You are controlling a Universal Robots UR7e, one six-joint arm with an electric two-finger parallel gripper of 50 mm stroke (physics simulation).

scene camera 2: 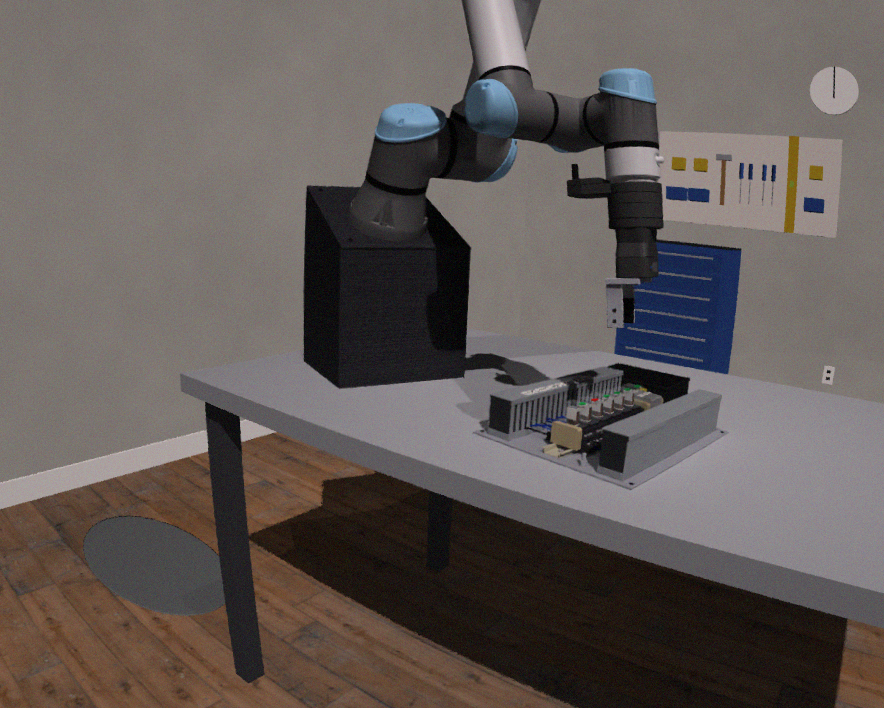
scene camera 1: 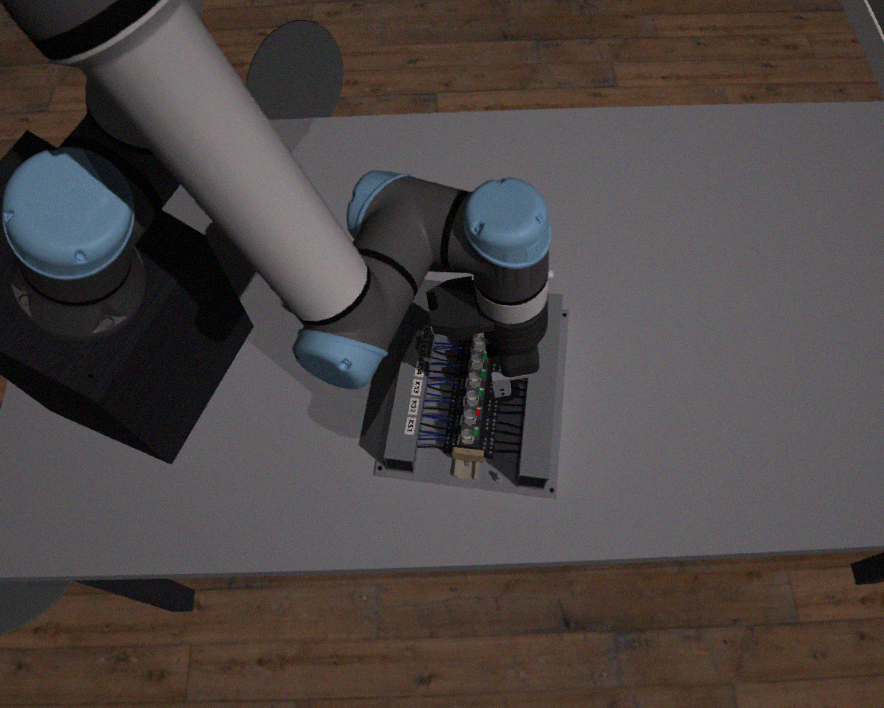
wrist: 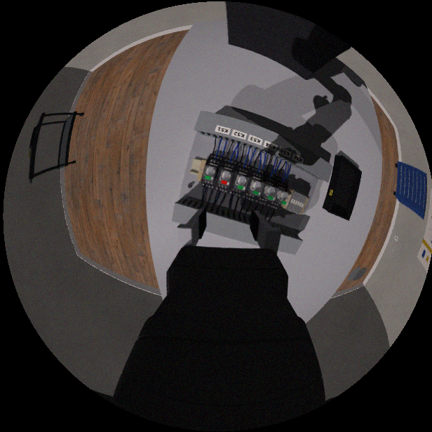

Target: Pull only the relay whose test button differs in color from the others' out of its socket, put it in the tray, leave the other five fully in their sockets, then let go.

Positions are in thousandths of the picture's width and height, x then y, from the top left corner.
Labels:
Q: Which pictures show my gripper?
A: Scene camera 2, scene camera 1 and the wrist view: all of them.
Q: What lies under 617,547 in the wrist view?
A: My gripper.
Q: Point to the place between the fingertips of my gripper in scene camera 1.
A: At 564,528

